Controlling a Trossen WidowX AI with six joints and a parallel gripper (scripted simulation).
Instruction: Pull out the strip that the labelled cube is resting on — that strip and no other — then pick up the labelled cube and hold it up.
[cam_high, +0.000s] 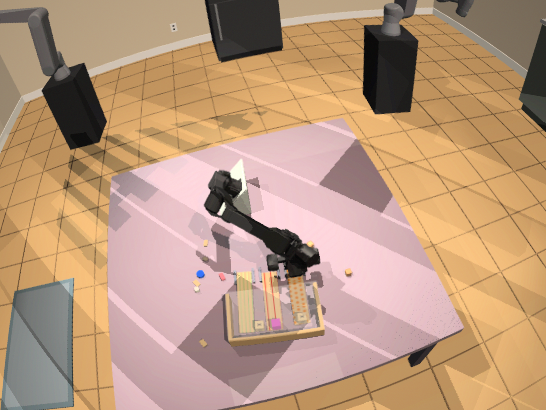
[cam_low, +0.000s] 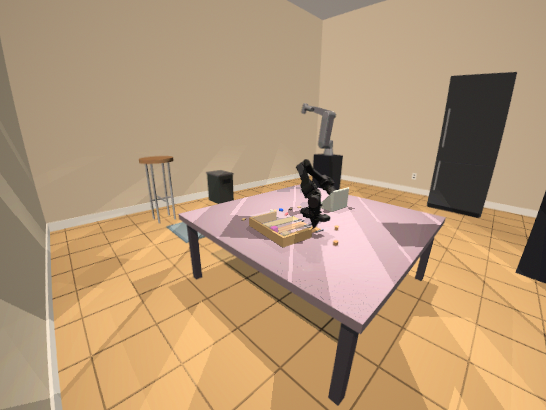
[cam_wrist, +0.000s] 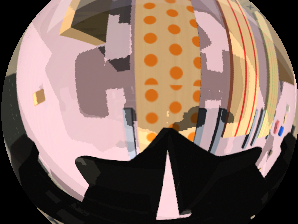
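Right now the orange-dotted strip is 10 cm ahead of my gripper tip. The rest, counted from my gripper tip: blue disc (5 cm behind, 36 cm to the right).
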